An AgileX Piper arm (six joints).
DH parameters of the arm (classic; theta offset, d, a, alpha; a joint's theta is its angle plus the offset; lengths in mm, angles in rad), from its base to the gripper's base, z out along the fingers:
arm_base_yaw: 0 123 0 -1.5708
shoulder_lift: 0.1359 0 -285 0
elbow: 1.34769 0 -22 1.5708
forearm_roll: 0 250.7 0 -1.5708
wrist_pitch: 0 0 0 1.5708
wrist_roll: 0 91 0 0
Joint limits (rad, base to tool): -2.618..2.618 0..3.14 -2.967..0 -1.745..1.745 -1.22..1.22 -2.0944..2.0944
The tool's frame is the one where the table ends.
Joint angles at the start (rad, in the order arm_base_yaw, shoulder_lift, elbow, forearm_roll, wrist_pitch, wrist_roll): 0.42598, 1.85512, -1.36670, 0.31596, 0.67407, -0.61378
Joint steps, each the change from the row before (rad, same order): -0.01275, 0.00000, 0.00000, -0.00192, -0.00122, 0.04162; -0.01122, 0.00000, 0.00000, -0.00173, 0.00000, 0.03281; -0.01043, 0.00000, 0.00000, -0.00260, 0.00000, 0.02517; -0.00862, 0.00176, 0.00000, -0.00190, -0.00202, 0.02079; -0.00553, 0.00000, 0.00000, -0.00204, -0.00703, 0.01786; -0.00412, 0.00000, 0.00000, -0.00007, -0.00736, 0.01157; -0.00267, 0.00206, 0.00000, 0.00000, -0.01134, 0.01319; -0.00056, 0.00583, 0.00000, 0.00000, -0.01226, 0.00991; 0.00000, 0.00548, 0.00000, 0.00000, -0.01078, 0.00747
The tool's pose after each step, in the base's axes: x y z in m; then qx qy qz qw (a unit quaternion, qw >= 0). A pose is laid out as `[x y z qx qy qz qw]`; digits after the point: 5 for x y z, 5 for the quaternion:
[0.35939 0.17671 0.22810 -0.36951 0.88826 0.10486 0.25192]
[0.36138 0.17258 0.22807 -0.35039 0.89606 0.10689 0.25076]
[0.36319 0.16866 0.22803 -0.33517 0.90199 0.10771 0.24995]
[0.36500 0.16551 0.22738 -0.32222 0.90678 0.10830 0.24940]
[0.36650 0.16345 0.22763 -0.31147 0.90976 0.10854 0.25207]
[0.36777 0.16200 0.22793 -0.30357 0.91152 0.10895 0.25516]
[0.36931 0.16118 0.22758 -0.29513 0.91315 0.10949 0.25899]
[0.37095 0.16128 0.22575 -0.28903 0.91435 0.10974 0.26152]
[0.37233 0.16156 0.22399 -0.28445 0.91517 0.10985 0.26361]

